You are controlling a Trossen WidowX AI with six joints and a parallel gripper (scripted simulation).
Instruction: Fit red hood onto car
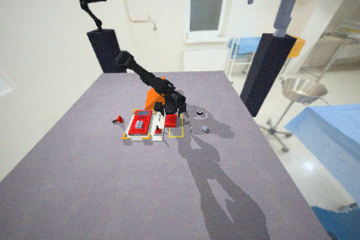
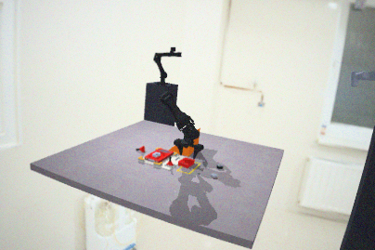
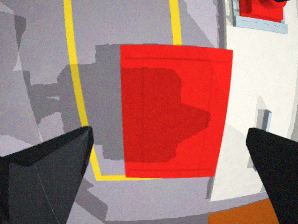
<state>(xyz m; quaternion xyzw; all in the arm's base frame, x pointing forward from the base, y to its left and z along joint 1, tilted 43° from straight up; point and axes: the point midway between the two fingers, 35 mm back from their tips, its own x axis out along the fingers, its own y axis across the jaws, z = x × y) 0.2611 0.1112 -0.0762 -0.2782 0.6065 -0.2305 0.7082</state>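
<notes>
Right now my gripper tip is 30 mm above the red hood. Round my gripper tip: black-and-white wheel: 100 mm behind, 190 mm to the left, 40 mm below; then jig: 40 mm ahead, 170 mm to the right, 40 mm below.
</notes>
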